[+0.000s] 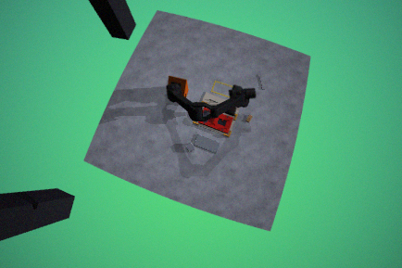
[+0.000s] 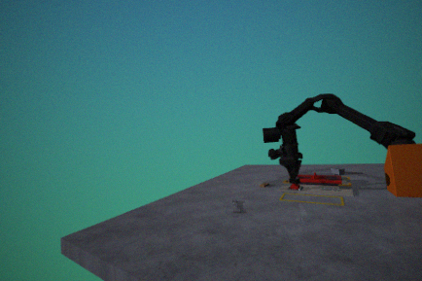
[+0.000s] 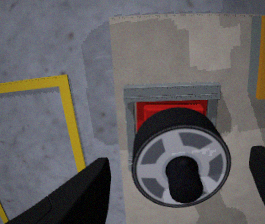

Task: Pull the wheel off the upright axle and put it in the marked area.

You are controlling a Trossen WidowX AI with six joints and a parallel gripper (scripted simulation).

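Now: the wheel right at my gripper tip.
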